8 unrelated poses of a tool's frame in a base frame.
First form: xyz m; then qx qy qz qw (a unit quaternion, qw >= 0).
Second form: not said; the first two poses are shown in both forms.
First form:
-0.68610 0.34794 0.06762 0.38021 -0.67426 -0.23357 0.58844
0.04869 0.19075 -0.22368 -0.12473 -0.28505 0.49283 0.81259
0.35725 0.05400 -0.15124 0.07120 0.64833 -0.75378 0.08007
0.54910 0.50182 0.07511 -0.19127 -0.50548 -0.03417 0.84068
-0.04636 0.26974 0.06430 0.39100 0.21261 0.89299 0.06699
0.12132 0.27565 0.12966 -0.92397 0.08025 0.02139 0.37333
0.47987 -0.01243 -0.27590 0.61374 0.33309 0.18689 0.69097
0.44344 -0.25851 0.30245 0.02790 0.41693 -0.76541 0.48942
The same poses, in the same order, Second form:
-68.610 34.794 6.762 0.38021 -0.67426 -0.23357 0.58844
4.869 19.075 -22.368 -0.12473 -0.28505 0.49283 0.81259
35.725 5.400 -15.124 0.07120 0.64833 -0.75378 0.08007
54.910 50.182 7.511 -0.19127 -0.50548 -0.03417 0.84068
-4.636 26.974 6.430 0.39100 0.21261 0.89299 0.06699
12.132 27.565 12.966 -0.92397 0.08025 0.02139 0.37333
47.987 -1.243 -27.590 0.61374 0.33309 0.18689 0.69097
44.344 -25.851 30.245 0.02790 0.41693 -0.76541 0.48942

